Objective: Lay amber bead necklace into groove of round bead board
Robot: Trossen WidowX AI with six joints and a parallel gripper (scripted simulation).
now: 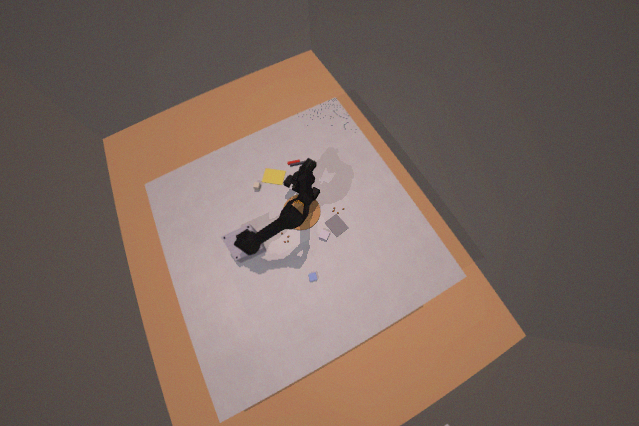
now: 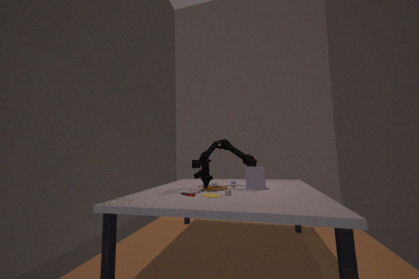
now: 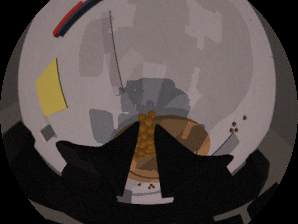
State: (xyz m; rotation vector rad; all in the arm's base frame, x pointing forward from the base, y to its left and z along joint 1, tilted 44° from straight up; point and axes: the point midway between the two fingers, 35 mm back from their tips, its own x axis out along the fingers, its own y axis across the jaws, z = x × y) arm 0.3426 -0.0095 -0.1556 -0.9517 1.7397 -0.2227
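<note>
Right now my gripper tip is 80 mm to the left of the round bead board, 60 mm past it and 10 mm above it. Round my gripper tip: thin grey bar: 90 mm to the left, 50 mm ahead, 10 mm below; yellow pad: 190 mm to the left, 80 mm behind, 10 mm below; red-handled tool: 200 mm to the left, 70 mm ahead, 10 mm below.
</note>
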